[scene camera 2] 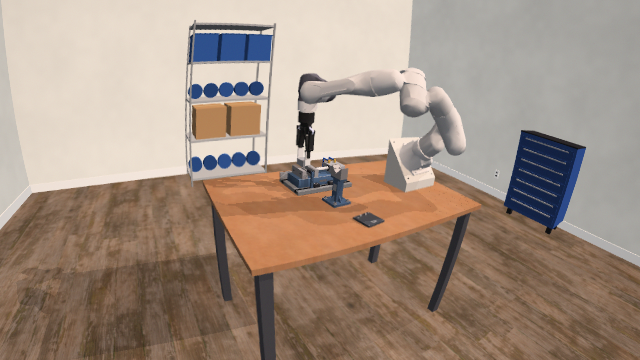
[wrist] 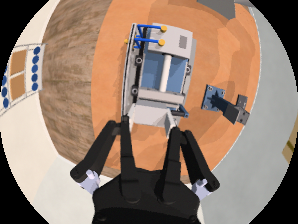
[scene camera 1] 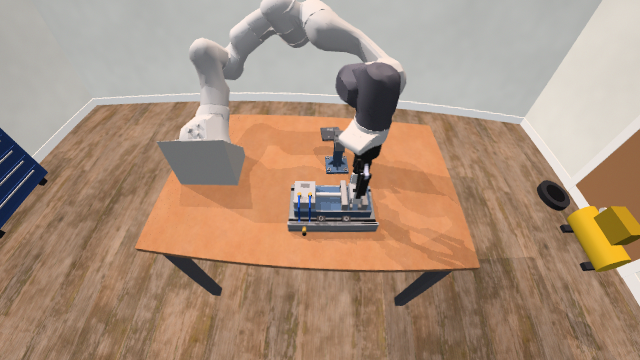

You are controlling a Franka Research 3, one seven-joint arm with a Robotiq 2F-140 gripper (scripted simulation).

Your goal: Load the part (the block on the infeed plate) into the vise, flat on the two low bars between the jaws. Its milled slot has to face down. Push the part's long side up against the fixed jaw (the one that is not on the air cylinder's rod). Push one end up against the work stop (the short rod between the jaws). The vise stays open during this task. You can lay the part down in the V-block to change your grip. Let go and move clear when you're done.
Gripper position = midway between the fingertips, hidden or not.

Observation:
I see my gripper [scene camera 1: 354, 194], a part [wrist: 152, 113], a vise [scene camera 1: 321, 203] and an air cylinder [wrist: 171, 37].
My gripper is seen too in scene camera 2 [scene camera 2: 303, 163] and in the wrist view [wrist: 150, 111]. The vise shows as well in the wrist view [wrist: 152, 68].

